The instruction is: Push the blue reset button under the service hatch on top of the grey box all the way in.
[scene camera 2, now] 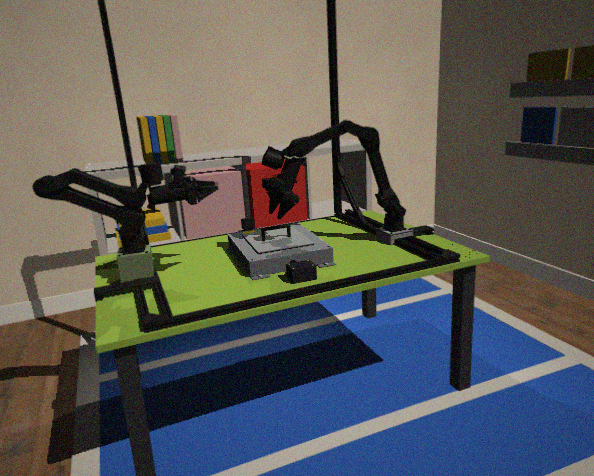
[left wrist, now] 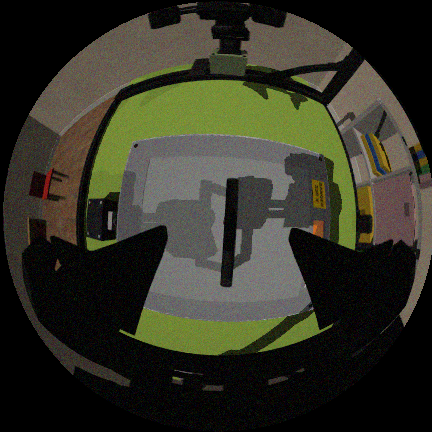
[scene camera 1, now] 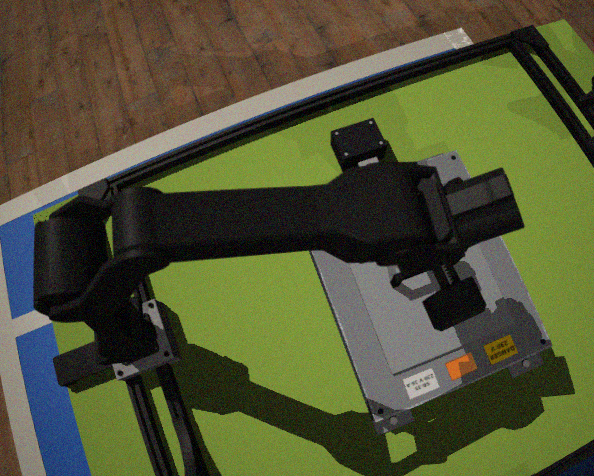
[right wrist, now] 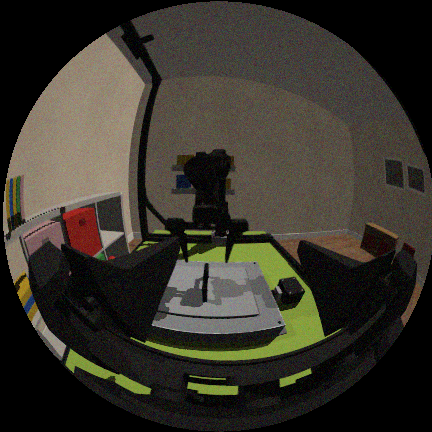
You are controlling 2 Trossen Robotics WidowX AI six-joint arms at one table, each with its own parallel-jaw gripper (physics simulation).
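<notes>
The grey box (scene camera 1: 340,305) (scene camera 2: 270,265) (left wrist: 210,145) (right wrist: 215,326) lies on the table. The hatch (scene camera 1: 390,325) (left wrist: 175,280) (right wrist: 235,306) lies flat on its top, with a dark line along one edge. A black bar handle (scene camera 2: 263,234) (left wrist: 230,230) (right wrist: 205,282) stands on it. No blue button shows. My left gripper (scene camera 2: 276,215) (left wrist: 230,233) (right wrist: 206,262) is open, pointing down above the handle and apart from it; its fingertips are hidden in scene camera 1. My right gripper (scene camera 2: 216,187) is open and empty, raised over the table at the picture's left in scene camera 2.
A small black block (scene camera 1: 360,140) (scene camera 2: 301,271) (left wrist: 101,219) (right wrist: 290,291) stands beside the box. Yellow (scene camera 1: 500,349), orange (scene camera 1: 460,366) and white (scene camera 1: 421,383) labels lie along the box's top edge. A black frame rail (scene camera 2: 240,302) runs along the table edge. Shelving stands behind the table.
</notes>
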